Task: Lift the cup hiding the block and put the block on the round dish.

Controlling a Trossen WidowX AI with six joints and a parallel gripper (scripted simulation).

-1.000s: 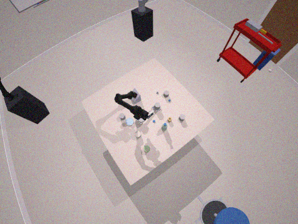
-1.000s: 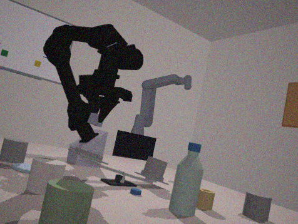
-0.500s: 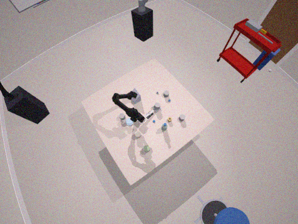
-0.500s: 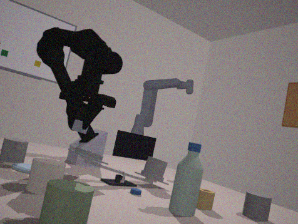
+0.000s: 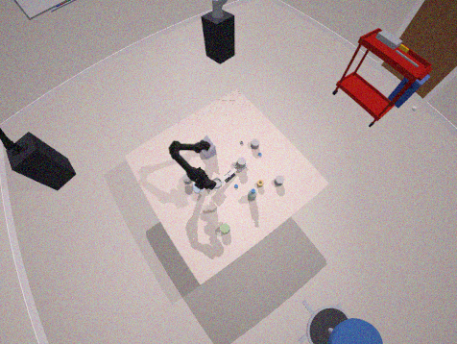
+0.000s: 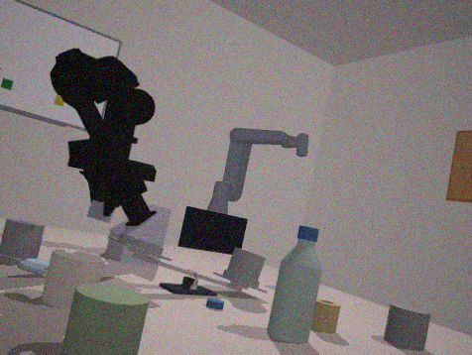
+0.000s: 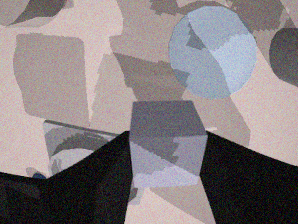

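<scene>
My gripper tip is 60 mm past the light blue round dish, 50 mm to the left of it and 110 mm above it. The rest, counted from my gripper tip: black balance (50 mm ahead, 190 mm to the left, 90 mm below); cream cylinder (160 mm ahead, 90 mm to the right, 80 mm below); pale bottle (300 mm ahead, 200 mm to the left).
</scene>
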